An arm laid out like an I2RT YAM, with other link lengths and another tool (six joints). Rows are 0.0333 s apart.
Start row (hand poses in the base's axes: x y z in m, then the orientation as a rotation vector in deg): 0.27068, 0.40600, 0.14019, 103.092, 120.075, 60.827
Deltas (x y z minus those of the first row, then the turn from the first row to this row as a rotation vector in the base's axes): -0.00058, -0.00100, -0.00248, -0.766, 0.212, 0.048; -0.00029, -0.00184, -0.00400, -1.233, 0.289, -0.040; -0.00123, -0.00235, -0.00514, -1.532, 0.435, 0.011; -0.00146, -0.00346, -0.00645, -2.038, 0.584, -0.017; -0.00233, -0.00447, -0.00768, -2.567, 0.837, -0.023; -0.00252, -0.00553, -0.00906, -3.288, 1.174, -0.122; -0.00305, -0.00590, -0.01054, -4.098, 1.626, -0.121; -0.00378, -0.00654, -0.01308, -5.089, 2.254, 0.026; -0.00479, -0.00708, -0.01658, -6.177, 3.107, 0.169; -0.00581, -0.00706, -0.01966, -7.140, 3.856, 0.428; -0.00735, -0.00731, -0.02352, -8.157, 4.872, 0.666; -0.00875, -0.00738, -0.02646, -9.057, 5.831, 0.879; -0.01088, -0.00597, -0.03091, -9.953, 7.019, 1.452; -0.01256, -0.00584, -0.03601, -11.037, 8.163, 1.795; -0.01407, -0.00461, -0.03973, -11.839, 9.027, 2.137; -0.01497, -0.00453, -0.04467, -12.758, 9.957, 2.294
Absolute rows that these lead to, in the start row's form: 0.27010, 0.40500, 0.13771, 102.892, 120.368, 59.748; 0.27039, 0.40416, 0.13619, 102.821, 120.382, 59.098; 0.26945, 0.40365, 0.13505, 102.770, 120.565, 58.641; 0.26922, 0.40254, 0.13374, 102.692, 120.690, 57.909; 0.26835, 0.40153, 0.13251, 102.675, 120.897, 57.081; 0.26816, 0.40047, 0.13113, 102.719, 121.070, 55.938; 0.26763, 0.40010, 0.12965, 102.731, 121.422, 54.627; 0.26690, 0.39946, 0.12711, 102.679, 122.045, 53.003; 0.26589, 0.39892, 0.12361, 102.768, 122.784, 51.093; 0.26487, 0.39894, 0.12053, 102.717, 123.567, 49.431; 0.26333, 0.39869, 0.11667, 102.874, 124.461, 47.493; 0.26193, 0.39862, 0.11373, 103.048, 125.273, 45.725; 0.25980, 0.40003, 0.10928, 103.095, 126.591, 43.852; 0.25812, 0.40016, 0.10418, 103.187, 127.621, 41.719; 0.25661, 0.40139, 0.10046, 103.180, 128.477, 40.135; 0.25571, 0.40147, 0.09552, 103.314, 129.152, 38.312
